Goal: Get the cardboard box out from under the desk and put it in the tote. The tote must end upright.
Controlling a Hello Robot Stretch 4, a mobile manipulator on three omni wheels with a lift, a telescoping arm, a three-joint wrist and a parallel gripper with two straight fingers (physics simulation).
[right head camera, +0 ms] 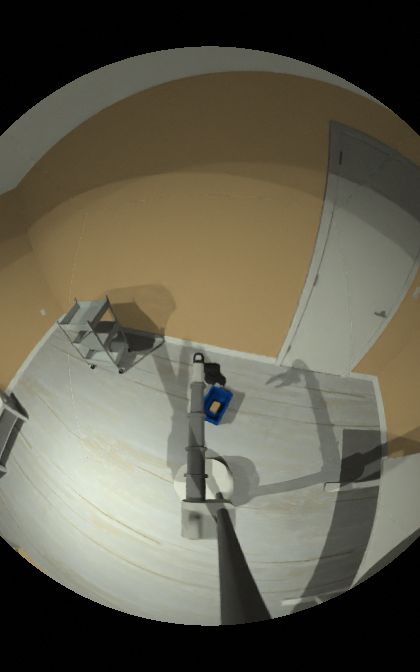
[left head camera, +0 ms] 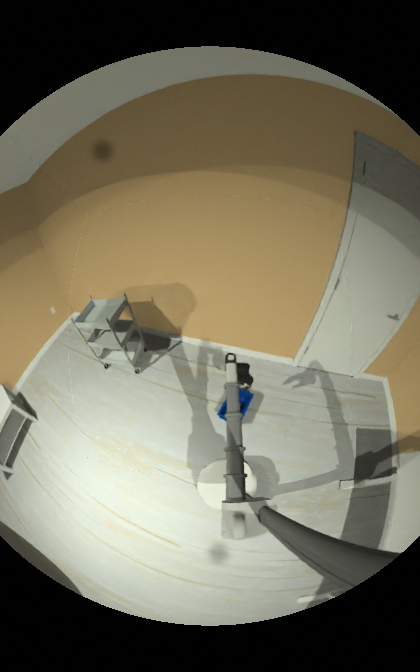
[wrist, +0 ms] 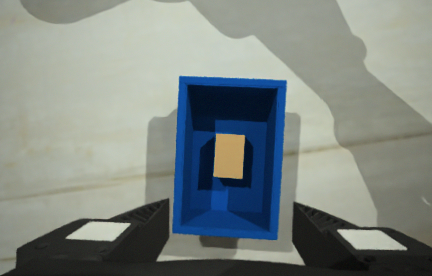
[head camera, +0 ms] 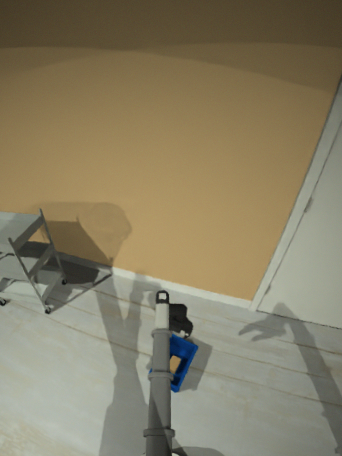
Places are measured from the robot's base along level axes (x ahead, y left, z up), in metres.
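Pixels of known places: gripper, fingertip midpoint: (left head camera: 240,385) (wrist: 230,219) (head camera: 177,334).
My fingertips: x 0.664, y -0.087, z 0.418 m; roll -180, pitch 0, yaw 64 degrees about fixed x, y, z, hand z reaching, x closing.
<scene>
Behind a point stands the place of what it marks.
The blue tote (head camera: 189,346) {x 0.755, y -0.191, z 0.066 m} (left head camera: 245,398) {x 0.751, y -0.191, z -0.021 m} (right head camera: 223,392) (wrist: 182,160) {x 0.626, y -0.167, z 0.093 m} stands upright on the floor. The tan cardboard box (head camera: 175,364) {x 0.652, y -0.097, z 0.027 m} (right head camera: 215,406) (wrist: 229,156) {x 0.662, y -0.086, z 0.027 m} lies inside it, near the middle of its bottom and apart from the side walls. In the left head view the arm hides the box. My gripper (head camera: 185,332) (wrist: 230,219) {x 0.664, y -0.087, z 0.418 m} is wide open and empty, above the tote near one short end. In the wrist view its two fingers stand left and right of the tote's near end, clear of the box. I cannot surely pick out the desk.
A grey three-shelf cart (head camera: 20,227) {x 1.273, y 1.027, z 0.635 m} (left head camera: 102,311) {x 1.250, y 1.121, z 0.635 m} (right head camera: 85,314) stands by the wall at the left. A white door (head camera: 310,260) {x 1.039, y -0.955, z 0.614 m} (left head camera: 370,280) {x 1.012, y -1.049, z 1.104 m} (right head camera: 360,270) is at the right. A pale piece of furniture (left head camera: 4,400) {x 0.185, y 2.361, z 0.423 m} shows at the far left edge. A pale surface (right head camera: 405,490) is at the lower right.
</scene>
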